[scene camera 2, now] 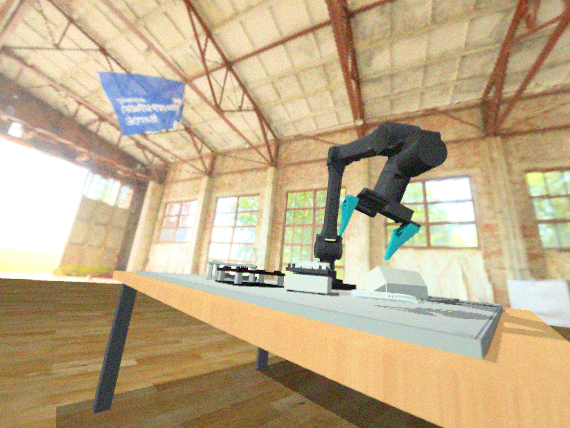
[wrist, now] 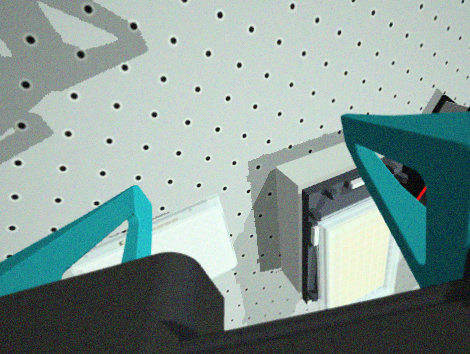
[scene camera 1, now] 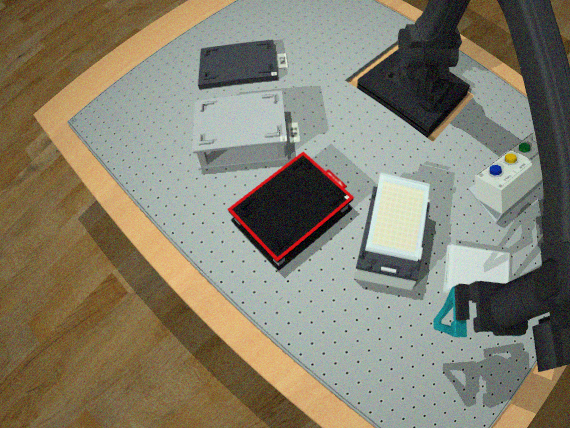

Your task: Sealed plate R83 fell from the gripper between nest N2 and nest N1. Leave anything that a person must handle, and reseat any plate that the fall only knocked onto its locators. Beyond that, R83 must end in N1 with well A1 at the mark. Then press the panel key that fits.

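Places are measured from the arm's base along level axes (x left, y back, z up), in millimetres.
Pixels of known places: gripper, between the fingertips: (scene camera 2: 362, 247) (wrist: 237, 164) (scene camera 1: 458, 324); arm's base, origin of its link: (scene camera 1: 417, 85).
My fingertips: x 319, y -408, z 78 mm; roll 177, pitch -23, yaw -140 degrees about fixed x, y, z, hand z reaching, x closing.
For each thing: its middle in the pictures, then the offset to it from my fingertips. "spot": a spot on its surface instead.
- cream-welled plate, middle of its body: (wrist: 362, 264) (scene camera 1: 399, 215) (scene camera 2: 312, 263) dy +100, dx -180, dz -26 mm
- dark nest, a spot on its surface: (wrist: 337, 195) spot: dy +32, dx -116, dz -35 mm
- dark low nest, middle of its body: (scene camera 1: 236, 62) (scene camera 2: 238, 276) dy +227, dx -656, dz -88 mm
- raised grey nest, middle of its body: (scene camera 1: 239, 127) (scene camera 2: 233, 271) dy +87, dx -509, dz -66 mm
- panel, middle of its body: (scene camera 1: 521, 168) (scene camera 2: 395, 282) dy +363, dx -40, dz -57 mm
The white plate taken as R83 (scene camera 1: 477, 265) (wrist: 200, 237) lies flat on the perforated mat; its edge marking is too blurred to read. A cream-welled plate (scene camera 1: 397, 217) (wrist: 355, 255) is on a dark nest (scene camera 1: 370, 262) (wrist: 337, 195) on a grey block; I cannot tell whether it is fully seated. A dark low nest (scene camera 1: 237, 65) and a raised grey nest (scene camera 1: 240, 120) bear no plate; their tags are hard to read. The panel (scene camera 1: 502, 187) (scene camera 2: 397, 282) has blue, yellow and green keys. My gripper (scene camera 2: 364, 247) (wrist: 237, 164) is open and empty, above the mat near the white plate.
A black, red-rimmed platform (scene camera 1: 290, 207) stands between the raised grey nest and the cream-welled plate. The arm base (scene camera 1: 415, 90) is at the back. The mat has a wooden border (scene camera 1: 165, 282) (scene camera 2: 300, 335). The forearm crosses the right side of scene camera 1.
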